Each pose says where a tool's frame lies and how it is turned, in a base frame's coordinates. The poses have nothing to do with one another.
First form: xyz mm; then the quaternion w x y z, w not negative.
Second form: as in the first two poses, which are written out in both.
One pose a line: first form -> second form
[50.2, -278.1, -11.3, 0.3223, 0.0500, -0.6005, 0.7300] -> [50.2, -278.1, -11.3, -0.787, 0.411, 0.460, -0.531, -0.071, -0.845]
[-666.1, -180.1, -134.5, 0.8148, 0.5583, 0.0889, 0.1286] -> [-666.1, -180.1, -134.5, 0.951, 0.309, -0.001, -0.110, 0.344, 0.933]
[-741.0, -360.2, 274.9, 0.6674, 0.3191, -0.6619, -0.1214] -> [-741.0, -360.2, 274.9, 0.094, -0.584, 0.806, -0.260, 0.767, 0.587]
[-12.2, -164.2, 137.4, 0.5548, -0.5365, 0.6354, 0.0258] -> [-12.2, -164.2, 137.4, 0.191, -0.653, -0.733, -0.710, 0.423, -0.562]
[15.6, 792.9, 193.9, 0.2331, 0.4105, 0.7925, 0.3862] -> [15.6, 792.9, 193.9, -0.554, 0.831, -0.052, 0.471, 0.365, 0.803]
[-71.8, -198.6, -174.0, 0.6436, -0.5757, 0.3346, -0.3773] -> [-71.8, -198.6, -174.0, 0.491, -0.871, 0.004, 0.100, 0.052, -0.994]
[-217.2, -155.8, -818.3, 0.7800, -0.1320, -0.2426, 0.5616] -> [-217.2, -155.8, -818.3, 0.252, 0.940, 0.230, -0.812, 0.334, -0.478]
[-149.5, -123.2, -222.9, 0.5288, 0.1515, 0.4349, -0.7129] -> [-149.5, -123.2, -222.9, -0.395, -0.622, -0.676, 0.886, -0.062, -0.460]
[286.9, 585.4, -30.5, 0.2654, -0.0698, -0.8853, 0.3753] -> [286.9, 585.4, -30.5, -0.849, 0.323, 0.418, -0.076, 0.709, -0.702]
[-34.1, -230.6, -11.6, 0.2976, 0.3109, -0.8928, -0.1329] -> [-34.1, -230.6, -11.6, -0.630, -0.634, 0.449, -0.476, 0.771, 0.422]
